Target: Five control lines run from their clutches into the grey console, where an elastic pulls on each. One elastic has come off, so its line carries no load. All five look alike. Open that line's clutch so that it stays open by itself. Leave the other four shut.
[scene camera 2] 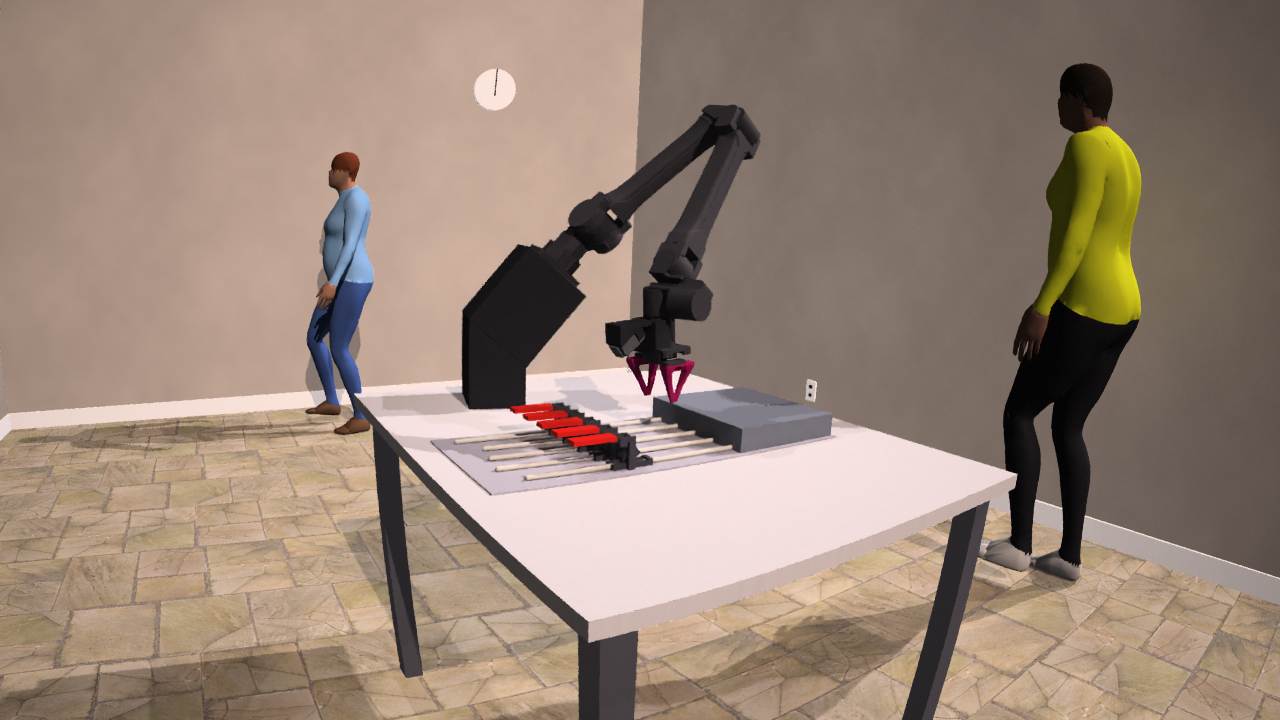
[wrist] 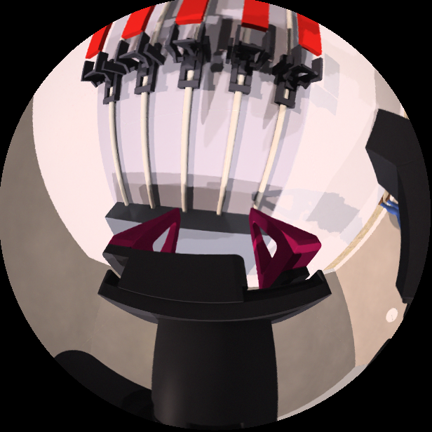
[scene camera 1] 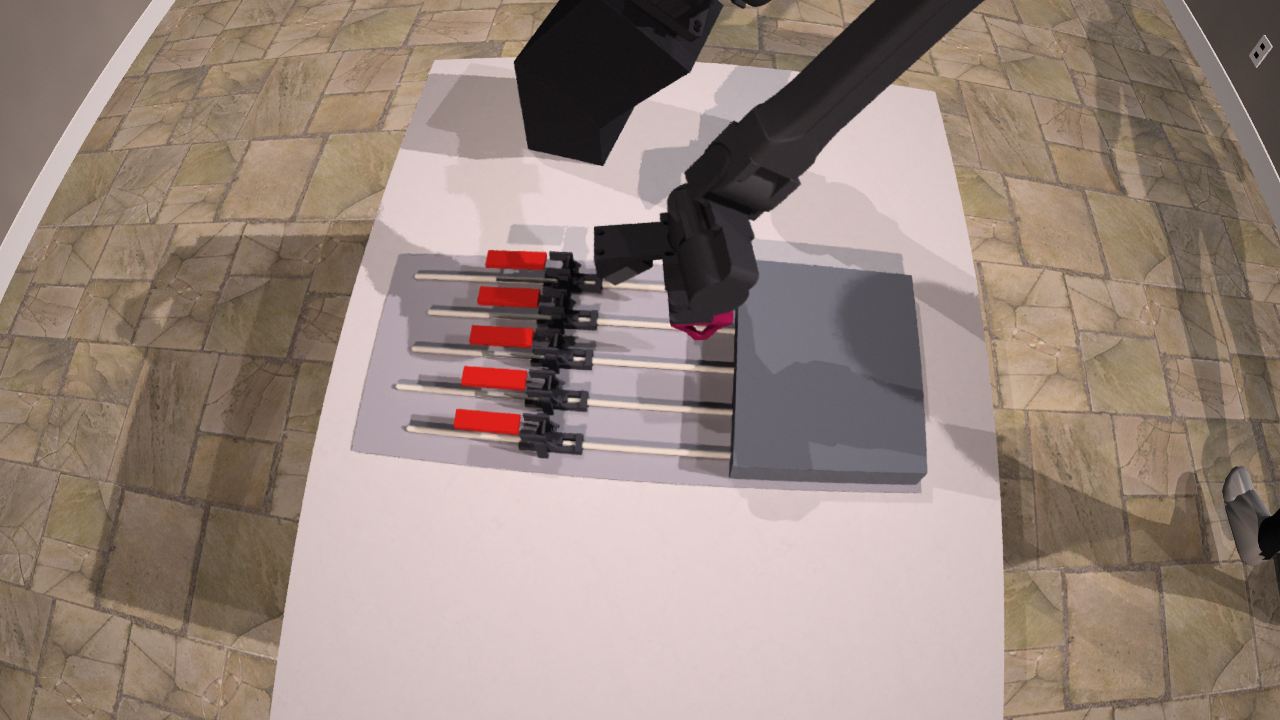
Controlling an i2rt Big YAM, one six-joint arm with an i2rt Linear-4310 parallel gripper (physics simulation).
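Where they show: gripper, fingertip midpoint: (scene camera 2: pixel 660 398); arm's base at its link origin: (scene camera 2: pixel 550 268).
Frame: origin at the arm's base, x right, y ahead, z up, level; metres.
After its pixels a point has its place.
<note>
Several cream control lines (scene camera 1: pixel 644 364) {x -0.063, y 0.377, z -0.273 m} (wrist: pixel 186 145) run side by side from black clutches (scene camera 1: pixel 572 359) {x 0.022, y 0.393, z -0.268 m} (wrist: pixel 190 75) to the grey console (scene camera 1: pixel 827 385) {x -0.284, y 0.372, z -0.237 m} (scene camera 2: pixel 783 413) {x -0.326, y 0.425, z -0.236 m} (wrist: pixel 210 242). Red levers (scene camera 1: pixel 494 377) (scene camera 2: pixel 593 440) (wrist: pixel 255 14) lie back over the lines, all at a similar low angle. My gripper (scene camera 1: pixel 702 331) {x -0.115, y 0.322, z -0.216 m} (scene camera 2: pixel 661 396) {x -0.115, y 0.322, z -0.216 m} (wrist: pixel 214 212) is open and empty, pointing down just above the lines near the console's edge. In the wrist view the middle lines end between the spread magenta fingertips, and the rightmost line ends beside the right one. In scene camera 1 the arm hides part of the back lines.
The lines and console lie on a thin grey base plate (scene camera 1: pixel 380 420) {x 0.243, y 0.527, z -0.281 m} (scene camera 2: pixel 501 483) {x 0.242, y 0.534, z -0.281 m} on the white table (scene camera 1: pixel 626 608) {x -0.113, y 0.672, z -0.284 m} (scene camera 2: pixel 760 528) {x -0.038, y 0.805, z -0.284 m}. The arm's black base (scene camera 1: pixel 581 98) {x 0.096, y 0.071, z -0.145 m} (scene camera 2: pixel 510 340) {x 0.105, y 0.070, z -0.141 m} stands at the back. Two people stand beyond the table.
</note>
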